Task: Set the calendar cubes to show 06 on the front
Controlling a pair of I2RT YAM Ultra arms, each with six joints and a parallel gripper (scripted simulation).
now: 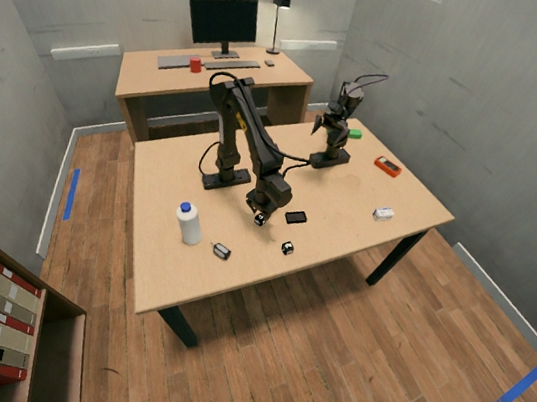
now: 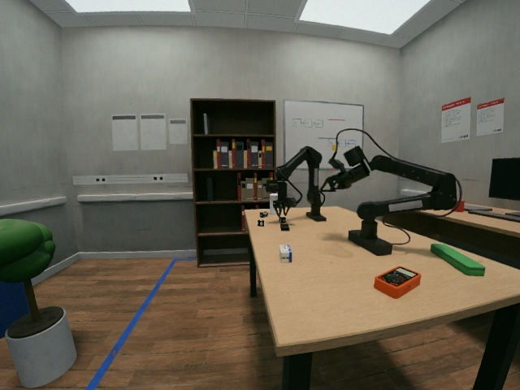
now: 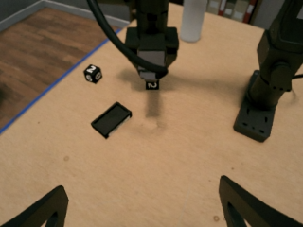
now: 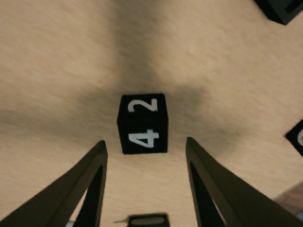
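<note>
Right now the black calendar tray is 140 mm to the left of my right hand, 30 mm below it and 20 mm ahead of it. The rest, counted from my right hand: orange meter (720 mm to the left, 130 mm behind, 30 mm below).
</note>
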